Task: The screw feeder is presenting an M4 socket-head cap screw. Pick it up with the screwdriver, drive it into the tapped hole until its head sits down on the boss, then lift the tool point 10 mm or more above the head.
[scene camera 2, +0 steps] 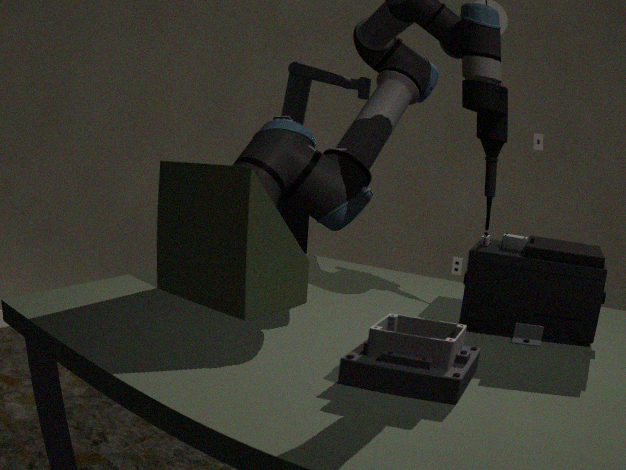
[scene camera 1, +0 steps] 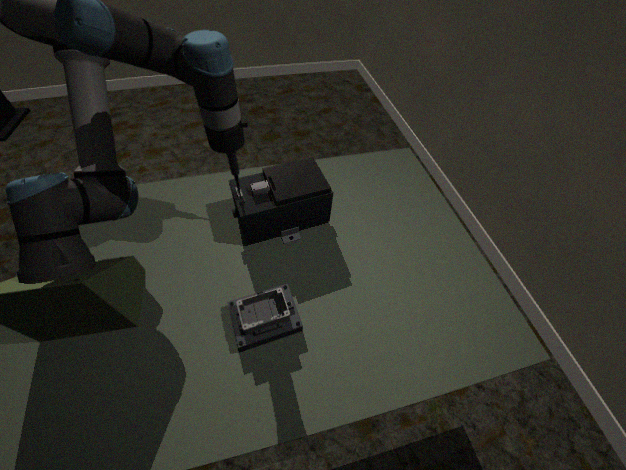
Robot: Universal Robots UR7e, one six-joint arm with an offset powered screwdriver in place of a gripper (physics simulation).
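The screwdriver (scene camera 1: pixel 238 186) (scene camera 2: pixel 486 230) points down, its thin bit tip at the small light pick-up nest (scene camera 2: pixel 486 240) on the left end of the black screw feeder (scene camera 1: pixel 285 221) (scene camera 2: pixel 530 298). A tiny dark reddish spot shows between tip and nest in the scene camera 2 view. The screw is too small to make out, and I cannot tell whether it is on the bit. The open grey housing (scene camera 2: pixel 412 349) stands on a dark fixture plate (scene camera 1: pixel 270 342) (scene camera 2: pixel 394 382), apart from the feeder. Small holes show at its corners; which one is the tapped hole is not clear.
A green wedge-shaped pedestal (scene camera 1: pixel 65 313) (scene camera 2: pixel 202 237) carries the arm at the left. A dark post with a side arm (scene camera 2: pixel 298 91) stands behind it. A small metal bracket (scene camera 1: pixel 290 235) (scene camera 2: pixel 527 333) is at the feeder's foot. The pale green table (scene camera 1: pixel 404 303) (scene camera 2: pixel 530 430) lies under everything.
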